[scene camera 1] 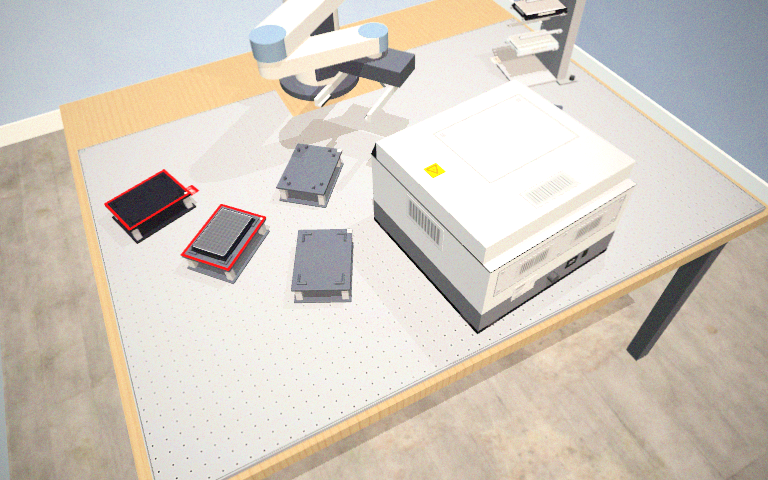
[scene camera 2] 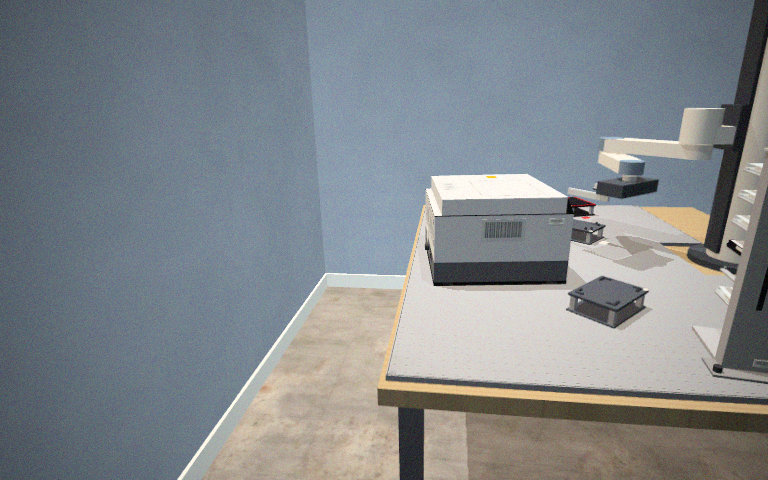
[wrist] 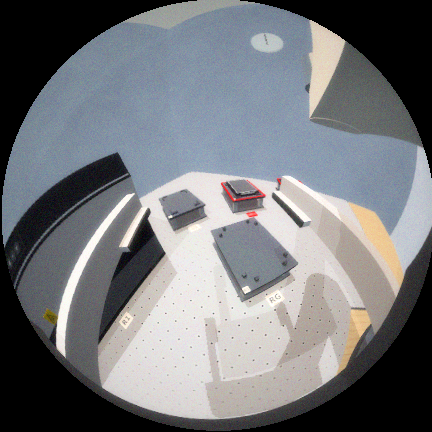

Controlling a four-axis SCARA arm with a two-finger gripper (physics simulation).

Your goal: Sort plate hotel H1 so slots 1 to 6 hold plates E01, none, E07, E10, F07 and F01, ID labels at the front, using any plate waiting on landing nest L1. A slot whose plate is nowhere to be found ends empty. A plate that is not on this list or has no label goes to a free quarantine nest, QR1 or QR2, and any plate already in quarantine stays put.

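Seen in the pictures: gripper, fingertip midpoint: (scene camera 1: 342, 110) (scene camera 2: 582, 188) (wrist: 210, 191); arm's base at its link origin: (scene camera 1: 319, 77) (scene camera 2: 732, 261).
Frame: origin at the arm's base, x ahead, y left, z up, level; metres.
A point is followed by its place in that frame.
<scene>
My gripper (scene camera 1: 344, 110) {x 0.461, y -0.113, z 0.217 m} (wrist: 210, 191) {x 0.461, y -0.113, z 0.217 m} is open and empty, raised above the table near the RG nest (scene camera 1: 310, 169) {x 0.445, y -0.205, z 0.063 m} (wrist: 254, 256) {x 0.422, y -0.180, z 0.063 m}. Hotel H1 (scene camera 1: 566, 39) {x 0.384, y 0.612, z 0.151 m} (scene camera 2: 750, 316) {x 0.366, y 0.646, z 0.132 m} is partly in view; light shelves or plates and a dark one show, but slots and ID labels cannot be read. Landing nest L1 (scene camera 1: 322, 263) {x 0.728, y -0.294, z 0.063 m} (wrist: 182, 201) {x 0.695, y -0.286, z 0.063 m} is bare. A grey plate (scene camera 1: 223, 230) {x 0.551, y -0.454, z 0.077 m} (wrist: 242, 187) {x 0.538, y -0.433, z 0.077 m} lies on the red-rimmed QR1 nest (scene camera 1: 205, 262) {x 0.607, y -0.514, z 0.063 m}. The black, red-rimmed QR2 nest (scene camera 1: 148, 199) {x 0.357, y -0.584, z 0.063 m} has no plate on it; the right finger mostly hides it in the wrist view.
A large white and grey instrument (scene camera 1: 509, 135) {x 0.761, y 0.126, z 0.267 m} (scene camera 2: 498, 243) {x 0.782, y 0.274, z 0.139 m} stands right of the nests in scene camera 1 and beside the left finger in the wrist view. Another dark nest (scene camera 2: 608, 293) {x 0.529, y 0.415, z 0.063 m} stands between the instrument and the hotel. The arm's column rises at the back.
</scene>
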